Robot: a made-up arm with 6 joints. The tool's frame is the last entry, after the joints.
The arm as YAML. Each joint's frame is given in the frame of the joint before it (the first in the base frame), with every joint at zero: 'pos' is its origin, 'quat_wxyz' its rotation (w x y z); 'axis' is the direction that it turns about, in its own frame. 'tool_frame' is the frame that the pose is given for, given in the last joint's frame.
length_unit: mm
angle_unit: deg
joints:
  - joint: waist
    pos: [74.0, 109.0, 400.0]
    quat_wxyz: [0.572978, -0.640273, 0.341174, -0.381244]
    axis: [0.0, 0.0, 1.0]
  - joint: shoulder
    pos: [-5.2, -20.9, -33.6]
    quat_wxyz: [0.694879, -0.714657, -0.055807, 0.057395]
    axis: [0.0, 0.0, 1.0]
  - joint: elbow
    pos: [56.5, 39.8, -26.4]
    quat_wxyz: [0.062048, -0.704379, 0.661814, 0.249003]
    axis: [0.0, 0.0, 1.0]
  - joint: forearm
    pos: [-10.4, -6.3, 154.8]
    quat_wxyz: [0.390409, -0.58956, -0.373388, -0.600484]
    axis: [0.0, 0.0, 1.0]
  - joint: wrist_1
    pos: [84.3, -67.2, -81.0]
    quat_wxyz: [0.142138, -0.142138, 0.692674, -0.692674]
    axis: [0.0, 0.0, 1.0]
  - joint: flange
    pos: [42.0, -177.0, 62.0]
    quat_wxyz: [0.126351, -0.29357, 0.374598, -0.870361]
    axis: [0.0, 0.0, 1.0]
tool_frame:
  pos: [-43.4, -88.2, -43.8]
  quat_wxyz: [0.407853, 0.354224, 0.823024, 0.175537]
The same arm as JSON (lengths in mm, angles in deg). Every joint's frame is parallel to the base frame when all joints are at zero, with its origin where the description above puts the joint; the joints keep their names.
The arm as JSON. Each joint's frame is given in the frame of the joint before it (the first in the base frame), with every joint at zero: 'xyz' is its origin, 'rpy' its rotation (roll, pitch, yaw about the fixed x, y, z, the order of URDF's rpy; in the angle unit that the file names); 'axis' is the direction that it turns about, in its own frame. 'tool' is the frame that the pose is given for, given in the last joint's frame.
{"units": {"length": "mm", "angle": "deg"}, "joints": [{"name": "waist", "type": "revolute", "origin": {"xyz": [74.0, 109.0, 400.0], "rpy": [0.0, 0.0, 0.0]}, "axis": [0.879171, 0.473584, -0.052698]}, {"name": "shoulder", "type": "revolute", "origin": {"xyz": [-32.0, -9.1, 22.0], "rpy": [0.0, 0.0, 0.0]}, "axis": [-0.1004, 0.0172, -0.994798]}, {"name": "elbow", "type": "revolute", "origin": {"xyz": [-6.0, -69.0, 25.9], "rpy": [0.0, 0.0, 0.0]}, "axis": [-0.404609, 0.026001, 0.91412]}, {"name": "forearm", "type": "revolute", "origin": {"xyz": [-69.0, -6.0, 139.0], "rpy": [0.0, 0.0, 0.0]}, "axis": "+y"}, {"name": "wrist_1", "type": "revolute", "origin": {"xyz": [-95.0, -81.0, 51.0], "rpy": [0.0, 0.0, 0.0]}, "axis": "-x"}, {"name": "flange", "type": "revolute", "origin": {"xyz": [-62.0, 177.0, -42.0], "rpy": [0.0, 0.0, 0.0]}, "axis": [-0.546986, 0.577886, -0.605685]}], "tool": {"origin": {"xyz": [-22.0, -105.0, -8.0], "rpy": [0.0, 0.0, 0.0]}}}
